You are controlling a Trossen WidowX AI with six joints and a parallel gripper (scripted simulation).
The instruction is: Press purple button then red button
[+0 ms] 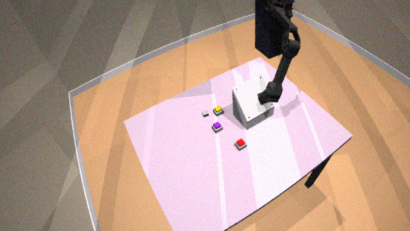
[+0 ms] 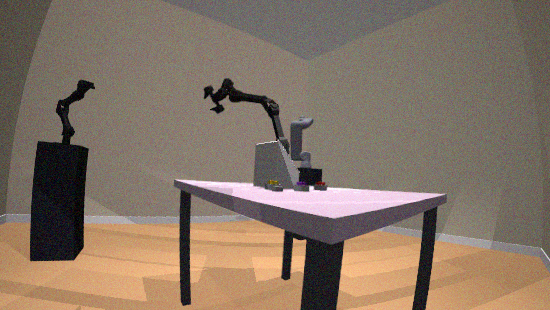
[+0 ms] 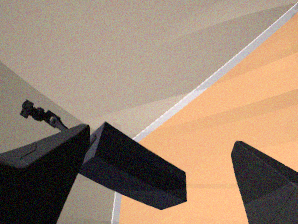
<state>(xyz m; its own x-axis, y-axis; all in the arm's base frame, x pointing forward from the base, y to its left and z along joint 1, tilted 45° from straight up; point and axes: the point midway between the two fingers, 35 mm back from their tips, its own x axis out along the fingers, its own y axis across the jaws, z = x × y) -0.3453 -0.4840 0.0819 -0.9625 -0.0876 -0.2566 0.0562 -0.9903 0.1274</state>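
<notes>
The purple button is 690 mm ahead of my gripper tip, 470 mm below it and 250 mm to the left of it. From my gripper tip the other things lie so: block (700 mm ahead, 490 mm below, 120 mm to the left); yellow button (620 mm ahead, 470 mm below, 150 mm to the left); red button (630 mm ahead, 470 mm below, 420 mm to the left).
</notes>
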